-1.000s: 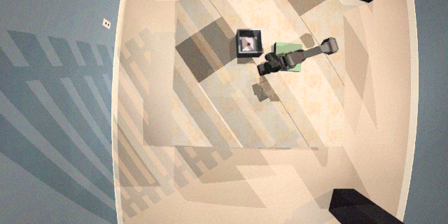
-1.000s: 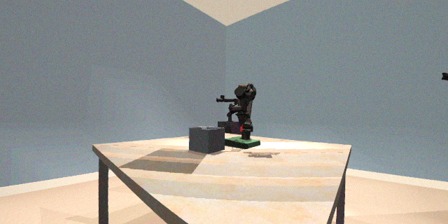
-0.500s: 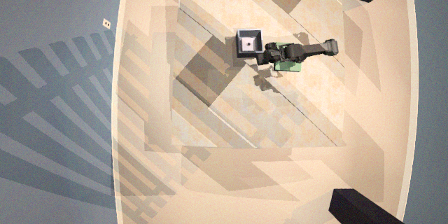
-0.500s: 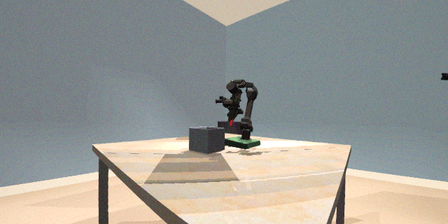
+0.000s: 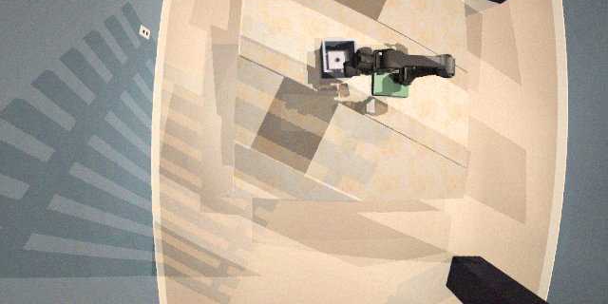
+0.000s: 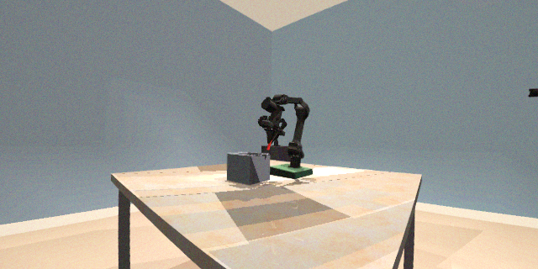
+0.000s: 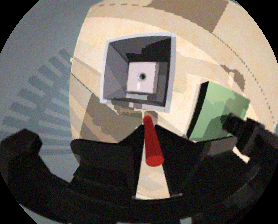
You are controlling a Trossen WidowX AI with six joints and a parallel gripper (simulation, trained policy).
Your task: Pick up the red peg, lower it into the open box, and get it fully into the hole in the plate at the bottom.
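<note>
Right now the holed plate is 14 cm below my gripper tip, 8 cm to the right of it and 7 cm ahead of it. Also, from my gripper tip: red peg 1 cm above.
</note>
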